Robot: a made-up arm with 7 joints. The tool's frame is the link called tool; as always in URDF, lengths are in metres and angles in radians.
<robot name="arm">
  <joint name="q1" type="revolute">
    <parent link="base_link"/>
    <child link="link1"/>
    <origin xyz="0 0.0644 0" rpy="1.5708 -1.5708 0"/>
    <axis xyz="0 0 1"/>
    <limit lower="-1.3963" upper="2"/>
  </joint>
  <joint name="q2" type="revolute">
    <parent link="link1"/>
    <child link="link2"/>
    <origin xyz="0 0 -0.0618" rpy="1.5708 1.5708 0"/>
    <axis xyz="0 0 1"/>
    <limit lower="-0.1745" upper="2"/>
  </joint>
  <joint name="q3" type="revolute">
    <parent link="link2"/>
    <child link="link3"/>
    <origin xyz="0 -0.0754 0" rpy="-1.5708 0 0"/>
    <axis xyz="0 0 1"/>
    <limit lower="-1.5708" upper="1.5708"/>
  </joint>
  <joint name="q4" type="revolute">
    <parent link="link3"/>
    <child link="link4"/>
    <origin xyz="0 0 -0.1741" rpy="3.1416 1.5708 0"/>
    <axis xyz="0 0 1"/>
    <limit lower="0" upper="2.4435"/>
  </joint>
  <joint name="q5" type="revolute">
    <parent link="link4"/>
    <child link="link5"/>
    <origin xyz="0.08 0 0" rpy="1.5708 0 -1.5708"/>
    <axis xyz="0 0 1"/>
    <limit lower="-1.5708" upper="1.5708"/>
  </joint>
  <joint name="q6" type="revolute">
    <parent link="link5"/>
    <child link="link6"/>
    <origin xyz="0 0 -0.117" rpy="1.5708 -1.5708 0"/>
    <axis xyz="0 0 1"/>
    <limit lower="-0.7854" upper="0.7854"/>
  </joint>
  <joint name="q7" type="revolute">
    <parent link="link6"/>
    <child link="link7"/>
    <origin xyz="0 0 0" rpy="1.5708 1.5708 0"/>
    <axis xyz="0 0 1"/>
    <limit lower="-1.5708" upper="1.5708"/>
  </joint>
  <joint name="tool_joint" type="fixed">
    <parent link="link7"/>
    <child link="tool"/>
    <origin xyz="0 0 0" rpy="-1.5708 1.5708 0"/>
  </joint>
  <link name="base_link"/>
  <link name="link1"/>
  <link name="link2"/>
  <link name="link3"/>
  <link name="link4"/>
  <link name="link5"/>
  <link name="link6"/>
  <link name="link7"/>
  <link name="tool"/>
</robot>
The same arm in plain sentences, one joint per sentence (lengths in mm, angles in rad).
The arm has seven revolute joints in a row. What follows holds with every joint at zero, and every direction is one of the base frame's.
Joint 1 is mounted 64.4 mm along +y from the base frame's origin and rotates about -y, from -1.3963 to 2 rad.
Joint 2 is mounted 61.8 mm along +y from joint 1 and rotates about +x, from -0.1745 to 2 rad.
Joint 3 is mounted 75.4 mm along -z from joint 2 and rotates about +z, from -1.5708 to 1.5708 rad.
Joint 4 is mounted 174.1 mm along -z from joint 3 and rotates about -y, from 0 to 2.4435 rad.
Joint 5 is mounted 80 mm along -z from joint 4 and rotates about +z, from -1.5708 to 1.5708 rad.
Joint 6 is mounted 117 mm along -z from joint 5 and rotates about +y, from -0.7854 to 0.7854 rad.
Joint 7 is mounted at the same point as joint 6 and rotates about -x, from -1.5708 to 1.5708 rad.
The tool frame, which is the frame that the pose is given for, is mounted at the same point as joint 7; its axes are the base frame's turned by roll 0, pitch 0 and yaw 0 rad (as in URDF: about the fixed x, then y, then z).

